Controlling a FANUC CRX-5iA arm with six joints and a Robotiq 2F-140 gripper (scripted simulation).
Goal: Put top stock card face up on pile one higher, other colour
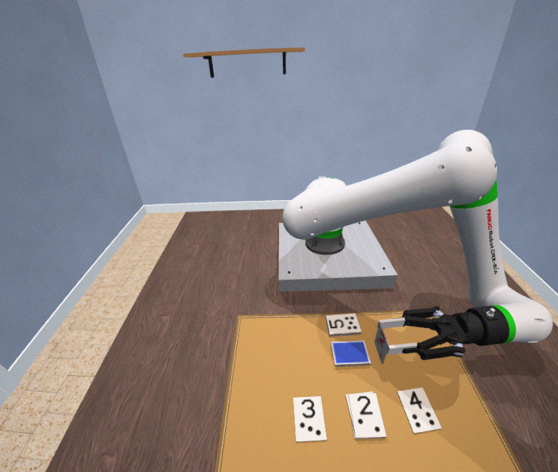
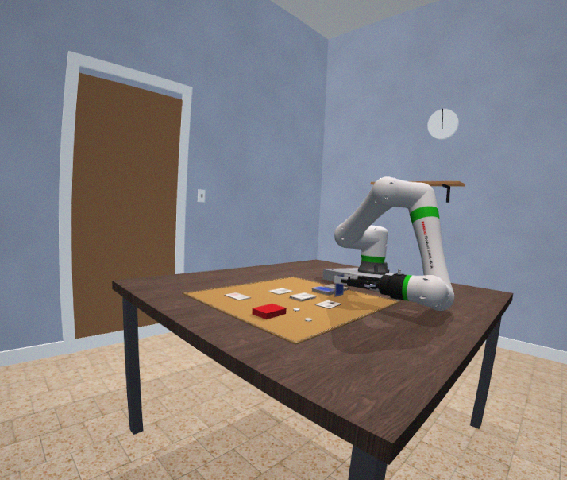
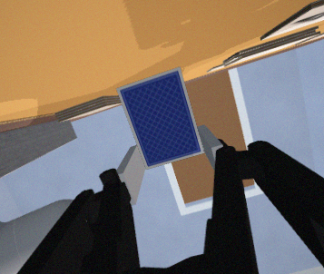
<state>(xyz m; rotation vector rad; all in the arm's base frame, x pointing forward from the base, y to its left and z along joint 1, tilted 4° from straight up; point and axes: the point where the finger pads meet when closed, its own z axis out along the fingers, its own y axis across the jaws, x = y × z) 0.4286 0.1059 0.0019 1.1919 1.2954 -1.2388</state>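
Right now the card is 30 mm to the right of my hand and 30 mm below it. From my hand the other things lie so: tan card cloth: 190 mm ahead, 110 mm to the right, 90 mm below; red box: 400 mm ahead, 70 mm below, 30 mm to the right.
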